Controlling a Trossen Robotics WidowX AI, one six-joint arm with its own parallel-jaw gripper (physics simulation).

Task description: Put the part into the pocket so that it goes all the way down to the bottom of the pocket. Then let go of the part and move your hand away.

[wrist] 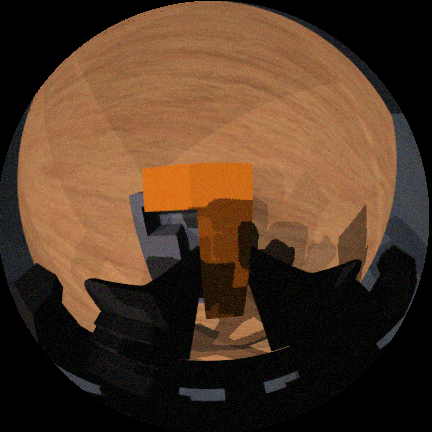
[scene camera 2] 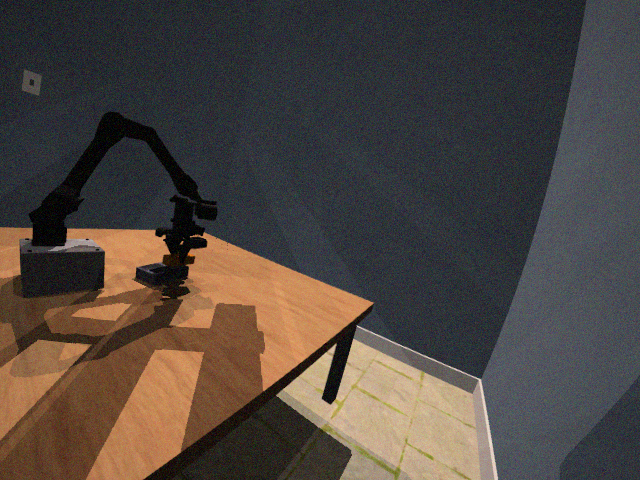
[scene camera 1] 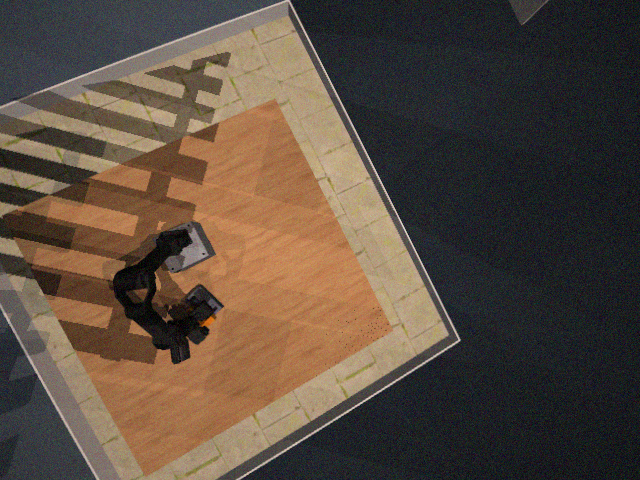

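Seen in the pictures: gripper, fingertip midpoint: [wrist: 221, 249] [scene camera 2: 178, 261] [scene camera 1: 198, 315]; arm's base at its link origin: [scene camera 2: 48, 243] [scene camera 1: 182, 239].
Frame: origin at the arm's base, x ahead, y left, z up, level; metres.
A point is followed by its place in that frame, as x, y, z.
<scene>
The orange L-shaped part [scene camera 1: 208, 321] @(0.362, -0.056, -0.026) [scene camera 2: 169, 260] @(0.283, -0.118, -0.028) [wrist: 200, 186] @(0.367, -0.065, -0.027) is held by its long leg. My gripper [scene camera 2: 178, 257] @(0.324, -0.091, -0.045) [wrist: 221, 249] @(0.324, -0.091, -0.045) is shut on it. The dark blue-grey block with the pocket [scene camera 1: 198, 292] @(0.232, -0.060, -0.068) [scene camera 2: 148, 274] @(0.228, -0.102, -0.076) [wrist: 136, 220] @(0.318, -0.011, -0.069) sits on the table below. In the scene camera 2 view the part is above the block's right end. In the wrist view the part's short leg crosses over the block's far edge, and its right side reaches past the visible block. The pocket's open recess shows left of the long leg; the rest is hidden under the part and fingers.
The arm's grey base box [scene camera 1: 195, 250] @(0.066, 0.028, -0.003) [scene camera 2: 62, 271] @(0.023, -0.099, -0.046) stands on the wooden table [scene camera 1: 289, 248] @(0.223, 0.386, -0.104) [scene camera 2: 289, 304] @(0.548, -0.428, -0.105) [wrist: 210, 100] @(0.460, -0.045, -0.105), near the block. The arm arches from it to the gripper. The table's edge and a black leg [scene camera 2: 339, 366] show in the scene camera 2 view. Shadows cross the table.
</scene>
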